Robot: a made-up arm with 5 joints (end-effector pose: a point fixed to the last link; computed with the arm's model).
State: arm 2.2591 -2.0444 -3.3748 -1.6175 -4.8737
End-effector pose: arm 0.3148 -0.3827 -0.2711 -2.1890 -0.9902 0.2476
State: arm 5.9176 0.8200 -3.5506 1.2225 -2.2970
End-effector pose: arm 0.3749 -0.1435 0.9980 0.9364 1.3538 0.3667
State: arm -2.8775 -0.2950 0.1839 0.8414 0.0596
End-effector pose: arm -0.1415 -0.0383 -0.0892 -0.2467 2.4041 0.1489
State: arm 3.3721 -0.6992 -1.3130 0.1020 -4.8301
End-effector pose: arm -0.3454 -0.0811 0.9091 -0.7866 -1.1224 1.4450
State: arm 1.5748 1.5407 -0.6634 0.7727 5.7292
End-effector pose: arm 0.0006 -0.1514 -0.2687 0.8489 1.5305 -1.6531
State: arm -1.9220 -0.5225 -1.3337 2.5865 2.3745
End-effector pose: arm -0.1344 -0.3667 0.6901 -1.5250 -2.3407 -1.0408
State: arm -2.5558 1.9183 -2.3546 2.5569 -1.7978
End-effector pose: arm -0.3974 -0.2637 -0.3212 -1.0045 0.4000 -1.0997
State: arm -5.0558 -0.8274 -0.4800 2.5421 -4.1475
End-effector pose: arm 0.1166 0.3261 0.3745 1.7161 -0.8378 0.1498
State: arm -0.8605 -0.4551 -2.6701 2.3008 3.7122
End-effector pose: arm -0.0611 0.0710 1.0509 1.5231 1.7523 -0.1466
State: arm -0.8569 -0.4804 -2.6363 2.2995 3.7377
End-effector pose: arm -0.0626 0.0722 1.0493 1.5464 1.7402 -0.1311
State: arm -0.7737 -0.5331 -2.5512 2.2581 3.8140
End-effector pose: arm -0.0651 0.0636 1.0489 1.5324 1.7365 -0.0514
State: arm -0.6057 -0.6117 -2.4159 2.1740 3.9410
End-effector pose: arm -0.0650 0.0450 1.0479 1.4798 1.7477 0.1007
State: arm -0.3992 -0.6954 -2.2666 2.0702 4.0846
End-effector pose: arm -0.0575 0.0243 1.0441 1.4092 1.7747 0.2909
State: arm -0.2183 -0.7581 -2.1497 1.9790 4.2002
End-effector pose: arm -0.0455 0.0101 1.0394 1.3424 1.8088 0.4603
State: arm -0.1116 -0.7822 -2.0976 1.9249 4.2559
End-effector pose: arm -0.0363 0.0041 1.0378 1.2908 1.8353 0.5579
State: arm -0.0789 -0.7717 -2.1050 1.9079 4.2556
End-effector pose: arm -0.0325 0.0026 1.0405 1.2548 1.8481 0.5816
